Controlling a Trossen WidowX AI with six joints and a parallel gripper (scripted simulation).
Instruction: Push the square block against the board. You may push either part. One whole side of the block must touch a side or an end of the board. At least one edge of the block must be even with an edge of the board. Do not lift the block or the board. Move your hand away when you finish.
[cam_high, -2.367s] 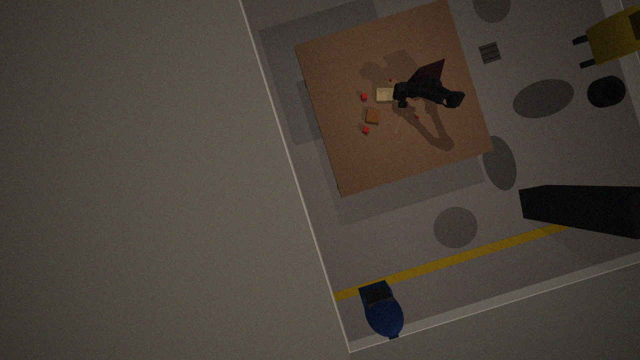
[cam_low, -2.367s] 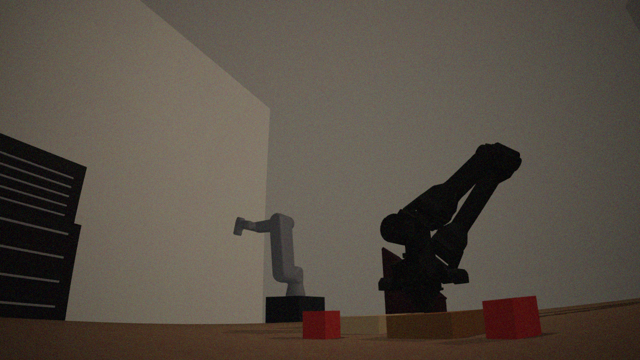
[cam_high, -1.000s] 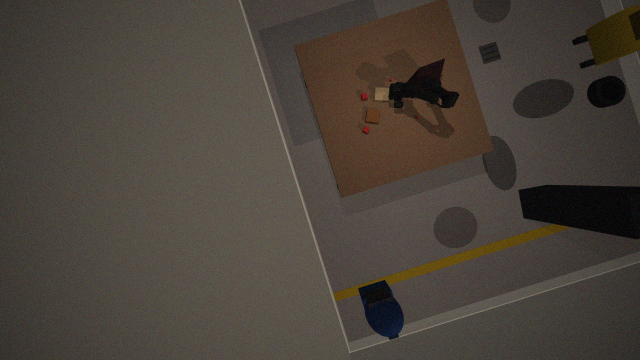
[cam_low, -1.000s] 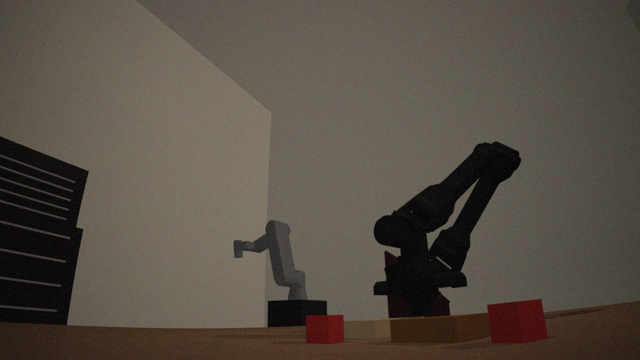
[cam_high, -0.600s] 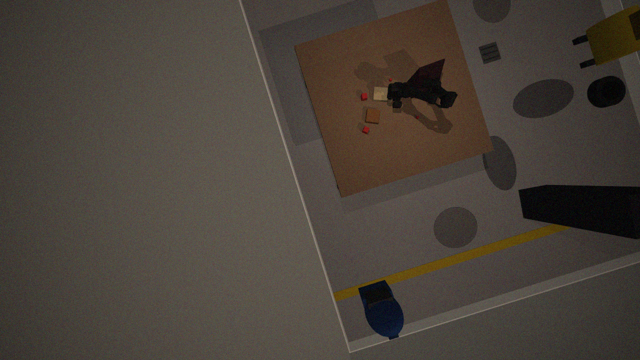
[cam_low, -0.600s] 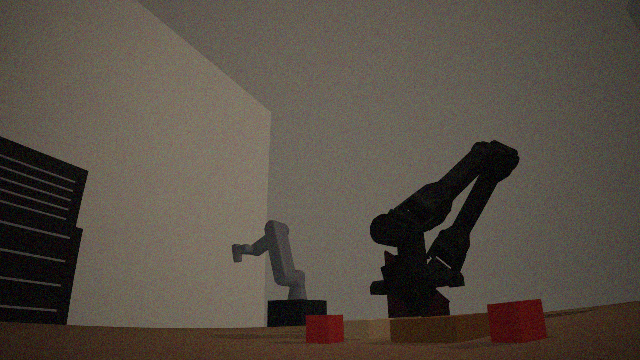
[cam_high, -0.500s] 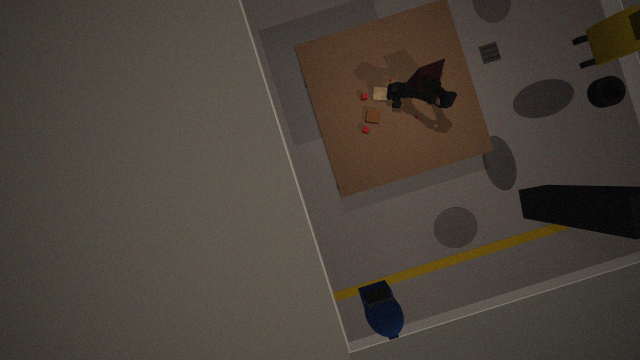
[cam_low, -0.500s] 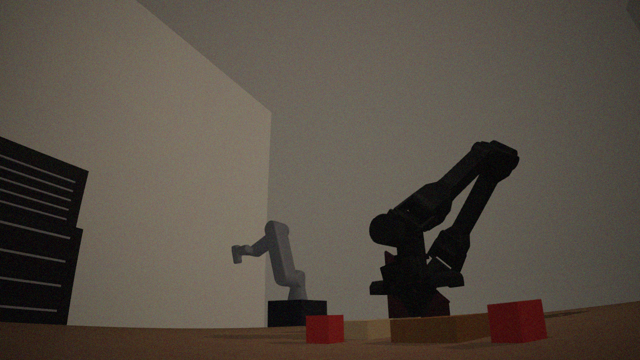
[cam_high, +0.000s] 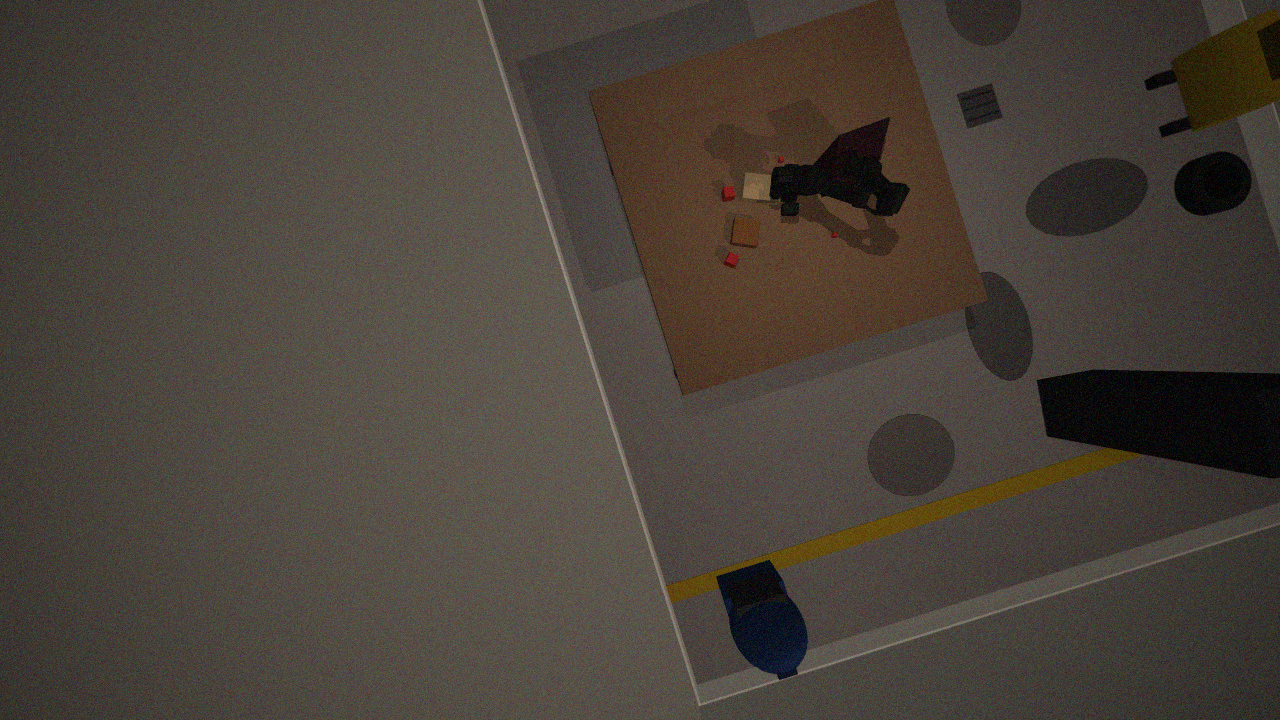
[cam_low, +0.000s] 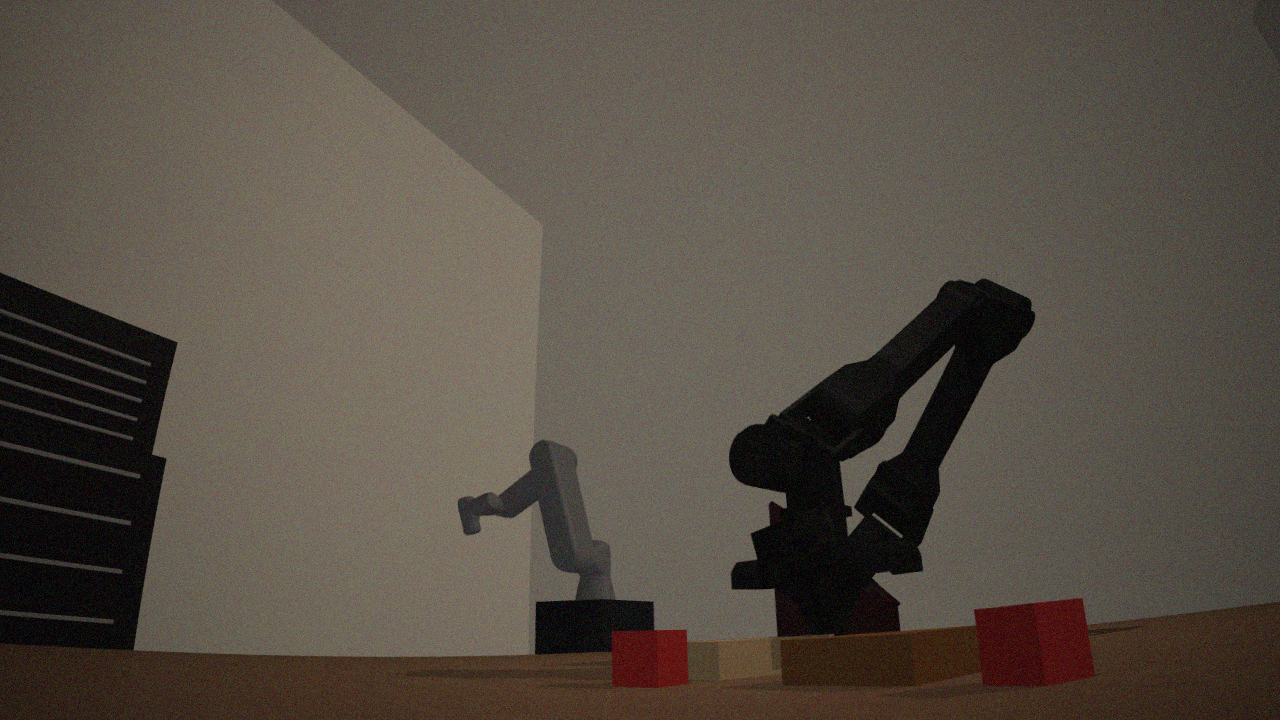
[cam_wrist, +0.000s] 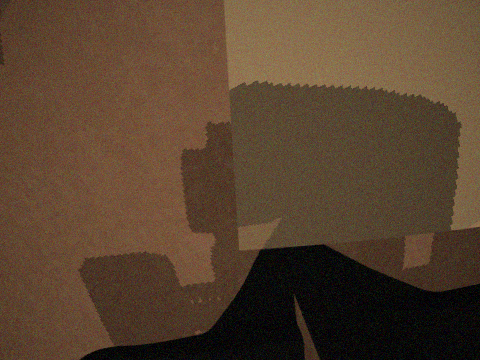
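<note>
Right now my gripper tip is 70 mm short of the cream board, 60 mm to the left of it and 10 mm below it. From my gripper tip the other things lie so: orange-brown square block (170 mm ahead, 100 mm to the left, 10 mm above).
</note>
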